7 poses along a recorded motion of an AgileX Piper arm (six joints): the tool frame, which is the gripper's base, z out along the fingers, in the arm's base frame.
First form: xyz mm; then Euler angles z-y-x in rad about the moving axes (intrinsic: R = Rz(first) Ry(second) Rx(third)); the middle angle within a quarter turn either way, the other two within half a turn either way.
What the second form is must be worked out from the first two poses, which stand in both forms.
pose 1, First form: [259.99, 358.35, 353.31, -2.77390, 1.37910, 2.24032]
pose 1, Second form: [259.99, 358.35, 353.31, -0.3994, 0.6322, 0.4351, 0.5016]
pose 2, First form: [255.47, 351.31, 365.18, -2.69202, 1.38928, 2.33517]
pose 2, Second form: [255.47, 351.31, 365.18, -0.4024, 0.6329, 0.4251, 0.5068]
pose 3, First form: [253.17, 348.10, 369.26, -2.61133, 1.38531, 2.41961]
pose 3, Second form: [253.17, 348.10, 369.26, -0.4063, 0.6357, 0.4189, 0.5053]
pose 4, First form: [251.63, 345.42, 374.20, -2.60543, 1.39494, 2.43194]
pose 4, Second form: [251.63, 345.42, 374.20, -0.4056, 0.6339, 0.4163, 0.5102]
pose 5, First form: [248.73, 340.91, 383.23, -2.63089, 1.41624, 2.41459]
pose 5, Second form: [248.73, 340.91, 383.23, -0.4031, 0.6285, 0.4149, 0.5200]
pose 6, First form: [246.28, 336.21, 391.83, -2.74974, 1.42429, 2.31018]
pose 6, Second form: [246.28, 336.21, 391.83, -0.3937, 0.6279, 0.4162, 0.5269]
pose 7, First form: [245.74, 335.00, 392.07, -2.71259, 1.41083, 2.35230]
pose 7, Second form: [245.74, 335.00, 392.07, -0.3932, 0.6337, 0.4134, 0.5225]
